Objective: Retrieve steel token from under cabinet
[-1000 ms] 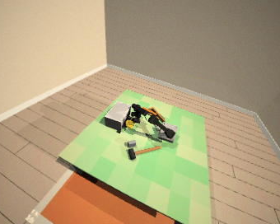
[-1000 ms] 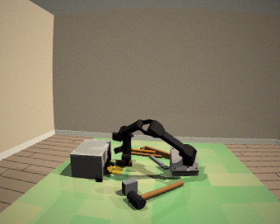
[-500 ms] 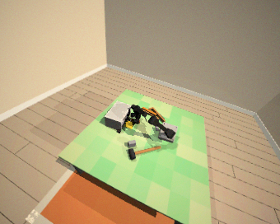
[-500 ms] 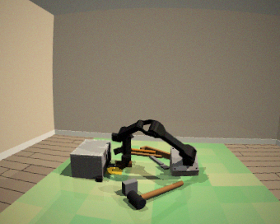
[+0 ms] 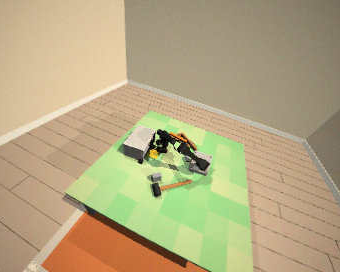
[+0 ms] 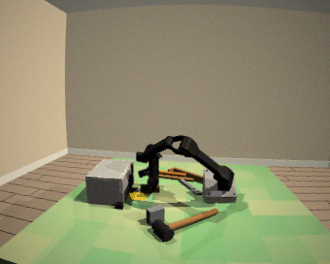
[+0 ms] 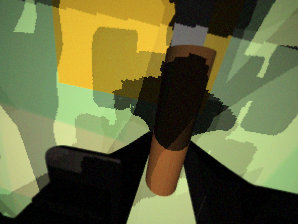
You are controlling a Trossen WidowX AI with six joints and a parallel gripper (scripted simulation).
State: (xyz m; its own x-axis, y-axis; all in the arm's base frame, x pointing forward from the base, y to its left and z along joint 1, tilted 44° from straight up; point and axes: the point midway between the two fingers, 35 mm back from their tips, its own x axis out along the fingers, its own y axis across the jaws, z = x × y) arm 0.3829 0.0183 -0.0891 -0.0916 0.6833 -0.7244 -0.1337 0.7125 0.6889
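Right now my gripper tip is 22 cm past the flat grey tool and 7 cm to the left of it. From my gripper tip the other things lie so: small grey block (6 cm behind, 31 cm to the left, 3 cm above); then steel token (23 cm ahead, 6 cm to the left).
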